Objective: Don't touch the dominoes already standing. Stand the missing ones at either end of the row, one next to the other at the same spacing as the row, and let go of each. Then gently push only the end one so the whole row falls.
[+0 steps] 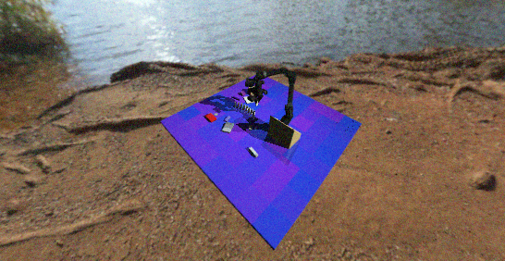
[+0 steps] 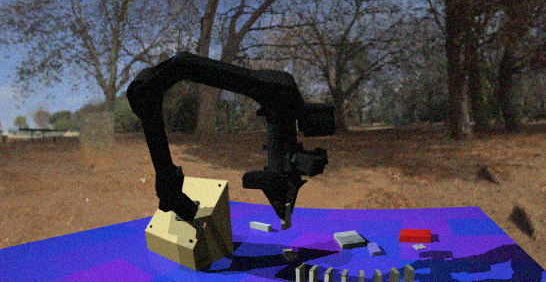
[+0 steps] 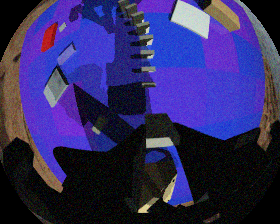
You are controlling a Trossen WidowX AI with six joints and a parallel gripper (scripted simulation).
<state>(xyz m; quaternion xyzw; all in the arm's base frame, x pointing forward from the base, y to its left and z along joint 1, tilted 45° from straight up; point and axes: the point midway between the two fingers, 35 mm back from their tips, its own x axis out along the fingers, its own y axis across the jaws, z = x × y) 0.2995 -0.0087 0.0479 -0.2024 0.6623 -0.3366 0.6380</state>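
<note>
The flat grey block lies 27 cm to the left of my gripper tip, 15 cm below it and 10 cm ahead of it. The rest, counted from my gripper tip: white plate: 21 cm ahead, 17 cm to the right, 15 cm below; then purple piece: 19 cm to the left, 18 cm ahead, 15 cm below; then tan box: 31 cm to the right, 25 cm ahead, 13 cm below.
</note>
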